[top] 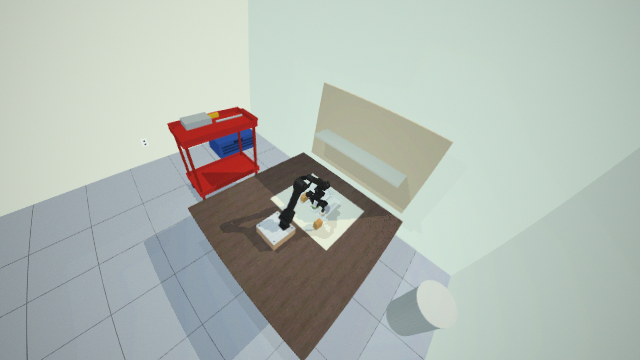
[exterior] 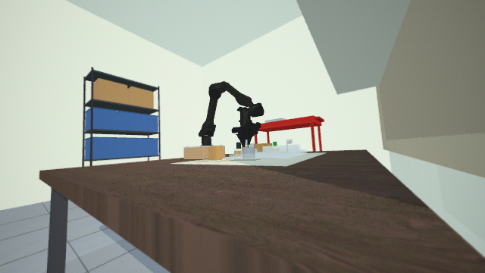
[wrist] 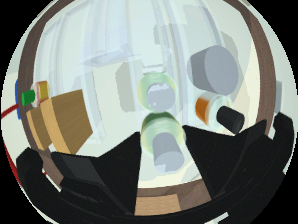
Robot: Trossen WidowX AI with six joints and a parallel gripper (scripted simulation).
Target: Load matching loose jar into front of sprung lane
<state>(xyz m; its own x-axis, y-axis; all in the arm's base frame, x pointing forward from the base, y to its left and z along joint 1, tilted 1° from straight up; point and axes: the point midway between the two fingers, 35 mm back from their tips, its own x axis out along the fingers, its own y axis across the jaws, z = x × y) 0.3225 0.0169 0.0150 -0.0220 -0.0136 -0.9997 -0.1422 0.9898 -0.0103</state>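
My gripper tip is now 70 mm short of the grey cylinder, 70 mm to the left of it and 30 mm above it. Also, from my gripper tip: clear sprung lane (140 mm ahead, 40 mm to the left, 40 mm below).
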